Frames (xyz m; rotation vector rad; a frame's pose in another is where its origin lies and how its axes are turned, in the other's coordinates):
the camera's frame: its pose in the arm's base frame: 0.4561 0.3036 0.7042 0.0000 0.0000 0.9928
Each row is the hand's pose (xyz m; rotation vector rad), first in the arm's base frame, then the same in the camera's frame.
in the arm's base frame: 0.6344 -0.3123 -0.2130 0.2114 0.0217 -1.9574
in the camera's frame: -0.4184 -0.4858 -0.9172 0.2465 -0.1025 -2.9450
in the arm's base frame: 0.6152 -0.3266 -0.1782 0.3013 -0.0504 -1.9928
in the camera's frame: -0.4409 -0.4776 -0.8824 0.3039 -0.2369 -2.9747
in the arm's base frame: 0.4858 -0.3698 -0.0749 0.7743 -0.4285 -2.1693
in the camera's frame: -0.5478 -0.3928 -0.7791 -0.5660 0.8851 2.8236
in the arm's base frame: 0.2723 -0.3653 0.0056 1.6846 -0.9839 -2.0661
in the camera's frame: -0.6607 -0.2115 -0.6986 -0.9792 1.6124 1.9545
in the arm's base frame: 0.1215 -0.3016 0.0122 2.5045 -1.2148 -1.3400
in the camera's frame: -0.6897 -0.0504 -0.6920 -1.4818 2.0634 1.1104
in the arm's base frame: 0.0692 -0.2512 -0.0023 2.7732 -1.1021 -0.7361
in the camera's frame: -0.6761 0.0209 -0.7065 -1.8566 2.2216 0.6763
